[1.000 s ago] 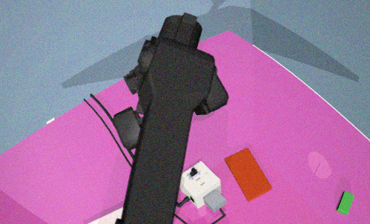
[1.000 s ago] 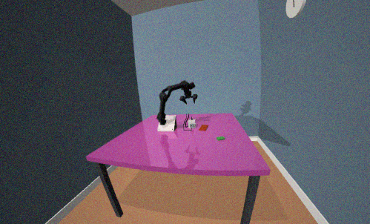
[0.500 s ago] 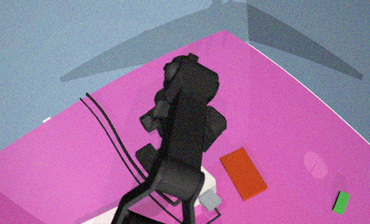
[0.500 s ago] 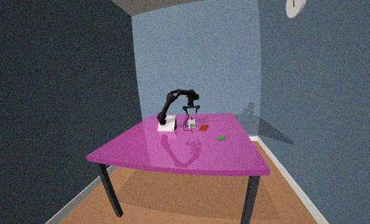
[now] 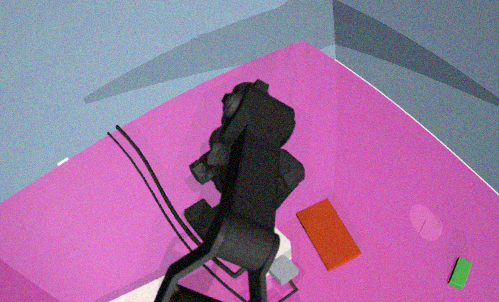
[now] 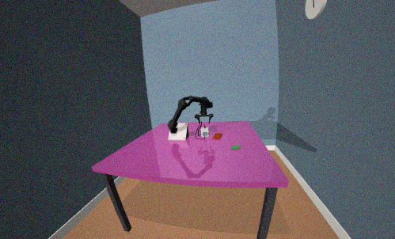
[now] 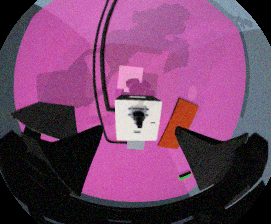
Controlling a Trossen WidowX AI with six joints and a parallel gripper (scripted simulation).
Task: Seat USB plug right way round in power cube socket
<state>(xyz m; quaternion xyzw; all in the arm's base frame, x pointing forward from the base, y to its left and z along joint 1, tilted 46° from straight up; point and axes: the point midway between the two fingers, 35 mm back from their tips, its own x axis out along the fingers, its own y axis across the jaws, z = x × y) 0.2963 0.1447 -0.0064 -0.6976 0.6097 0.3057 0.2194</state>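
My gripper tip is 30 mm above the dark USB plug. The rest, counted from my gripper tip: small green block 310 mm ahead, 300 mm to the right, 110 mm below; flat orange-red block 130 mm ahead, 40 mm to the right, 120 mm below.
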